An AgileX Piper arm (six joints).
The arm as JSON. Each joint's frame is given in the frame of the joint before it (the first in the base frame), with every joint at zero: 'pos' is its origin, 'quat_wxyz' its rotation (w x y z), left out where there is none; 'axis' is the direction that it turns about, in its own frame. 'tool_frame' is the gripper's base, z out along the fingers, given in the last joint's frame.
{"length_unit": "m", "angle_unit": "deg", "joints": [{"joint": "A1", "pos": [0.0, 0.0, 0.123], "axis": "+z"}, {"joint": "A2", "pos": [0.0, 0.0, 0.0], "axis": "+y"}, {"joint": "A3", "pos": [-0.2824, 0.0, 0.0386], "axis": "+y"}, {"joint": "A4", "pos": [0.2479, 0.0, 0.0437], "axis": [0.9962, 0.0, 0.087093]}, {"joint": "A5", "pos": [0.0, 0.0, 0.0], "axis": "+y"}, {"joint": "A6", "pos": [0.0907, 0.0, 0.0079], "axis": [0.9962, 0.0, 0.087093]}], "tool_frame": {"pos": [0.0, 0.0, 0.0], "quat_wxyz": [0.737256, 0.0, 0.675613, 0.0]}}
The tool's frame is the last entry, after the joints.
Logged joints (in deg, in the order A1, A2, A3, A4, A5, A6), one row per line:
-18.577 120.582 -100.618 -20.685 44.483 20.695
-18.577 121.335 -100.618 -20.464 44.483 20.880
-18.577 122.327 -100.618 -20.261 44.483 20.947
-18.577 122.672 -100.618 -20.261 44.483 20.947
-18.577 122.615 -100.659 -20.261 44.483 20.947
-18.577 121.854 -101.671 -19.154 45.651 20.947
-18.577 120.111 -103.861 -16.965 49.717 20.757
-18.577 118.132 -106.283 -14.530 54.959 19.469
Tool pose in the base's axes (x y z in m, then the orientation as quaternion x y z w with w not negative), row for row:
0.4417 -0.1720 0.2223 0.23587 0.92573 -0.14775 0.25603
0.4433 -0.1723 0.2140 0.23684 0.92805 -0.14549 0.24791
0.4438 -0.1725 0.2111 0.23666 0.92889 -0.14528 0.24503
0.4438 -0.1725 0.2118 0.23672 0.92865 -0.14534 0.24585
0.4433 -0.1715 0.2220 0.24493 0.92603 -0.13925 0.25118
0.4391 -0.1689 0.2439 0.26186 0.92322 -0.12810 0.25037
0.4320 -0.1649 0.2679 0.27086 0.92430 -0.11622 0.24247
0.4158 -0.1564 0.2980 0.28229 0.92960 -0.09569 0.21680
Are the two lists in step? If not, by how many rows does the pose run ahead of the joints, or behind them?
The pose runs 1 row ahead of the joints: the pose in row i belongs to the joints in row i + 1.
